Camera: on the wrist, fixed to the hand. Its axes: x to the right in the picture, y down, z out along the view.
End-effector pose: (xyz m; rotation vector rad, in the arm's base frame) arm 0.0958 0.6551 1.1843 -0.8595 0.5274 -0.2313
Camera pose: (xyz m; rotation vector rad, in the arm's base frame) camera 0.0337 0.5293 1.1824 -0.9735 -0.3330 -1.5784
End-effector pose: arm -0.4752 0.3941 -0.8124 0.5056 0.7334 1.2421
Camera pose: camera -0.5101 0.3669 -0.9455 0.0132 0.8353 -0.2510
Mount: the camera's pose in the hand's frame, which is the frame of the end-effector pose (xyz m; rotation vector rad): -0.0018 -0.0778 -0.1167 0.1436 -0.0891 -1.5196
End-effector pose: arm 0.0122 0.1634 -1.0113 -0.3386 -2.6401 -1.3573
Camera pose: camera -0.0031 0.0241 -1.0050 -1.3678 1.9962 0.8505
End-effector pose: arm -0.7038 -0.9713 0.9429 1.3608 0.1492 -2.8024
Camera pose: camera -0.6162 -0.8827 0.8785 -0.5630 -0.6300 1.5464
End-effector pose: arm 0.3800 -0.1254 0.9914 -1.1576 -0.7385 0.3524
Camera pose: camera 0.4499 -0.2376 1.0382 -0.2121 -1.4154 -0.8126
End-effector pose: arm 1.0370 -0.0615 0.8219 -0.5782 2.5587 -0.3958
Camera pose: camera 1.0038 -0.1086 0.9498 -2.2898 1.4870 -0.9410
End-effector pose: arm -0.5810 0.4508 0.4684 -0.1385 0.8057 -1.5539
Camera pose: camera -0.7073 0.4944 0.4258 -0.8506 0.4463 -2.9685
